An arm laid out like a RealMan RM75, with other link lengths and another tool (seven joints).
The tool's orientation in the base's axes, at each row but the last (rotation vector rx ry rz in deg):
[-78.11 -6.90 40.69]
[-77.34 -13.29 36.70]
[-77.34 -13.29 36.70]
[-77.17 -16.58 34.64]
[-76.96 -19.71 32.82]
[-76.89 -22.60 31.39]
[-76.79 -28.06 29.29]
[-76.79 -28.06 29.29]
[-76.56 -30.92 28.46]
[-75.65 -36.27 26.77]
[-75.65 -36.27 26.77]
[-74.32 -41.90 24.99]
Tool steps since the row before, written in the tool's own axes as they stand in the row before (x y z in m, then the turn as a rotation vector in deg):
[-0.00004 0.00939 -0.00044 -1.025 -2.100 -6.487]
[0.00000 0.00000 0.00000 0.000 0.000 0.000]
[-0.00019 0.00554 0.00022 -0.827 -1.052 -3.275]
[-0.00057 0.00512 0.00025 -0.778 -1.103 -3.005]
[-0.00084 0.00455 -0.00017 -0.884 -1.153 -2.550]
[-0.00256 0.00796 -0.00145 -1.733 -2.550 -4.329]
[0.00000 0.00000 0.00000 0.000 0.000 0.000]
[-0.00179 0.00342 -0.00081 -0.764 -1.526 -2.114]
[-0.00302 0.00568 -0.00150 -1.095 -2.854 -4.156]
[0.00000 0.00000 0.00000 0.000 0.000 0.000]
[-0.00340 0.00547 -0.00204 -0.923 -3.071 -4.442]
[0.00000 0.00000 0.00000 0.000 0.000 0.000]
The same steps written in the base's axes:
[-0.00352 -0.00007 -0.00872 3.090 -6.120 0.731]
[0.00000 0.00000 0.00000 0.000 0.000 0.000]
[-0.00189 0.00053 -0.00519 1.308 -3.260 0.424]
[-0.00183 0.00040 -0.00481 1.217 -3.016 0.525]
[-0.00146 -0.00007 -0.00439 0.892 -2.713 0.677]
[-0.00242 -0.00160 -0.00798 1.411 -4.820 1.739]
[0.00000 0.00000 0.00000 0.000 0.000 0.000]
[-0.00116 -0.00119 -0.00358 0.773 -2.347 1.130]
[-0.00158 -0.00208 -0.00607 1.833 -4.336 2.110]
[0.00000 0.00000 0.00000 0.000 0.000 0.000]
[-0.00098 -0.00262 -0.00615 2.143 -4.479 2.314]
[0.00000 0.00000 0.00000 0.000 0.000 0.000]

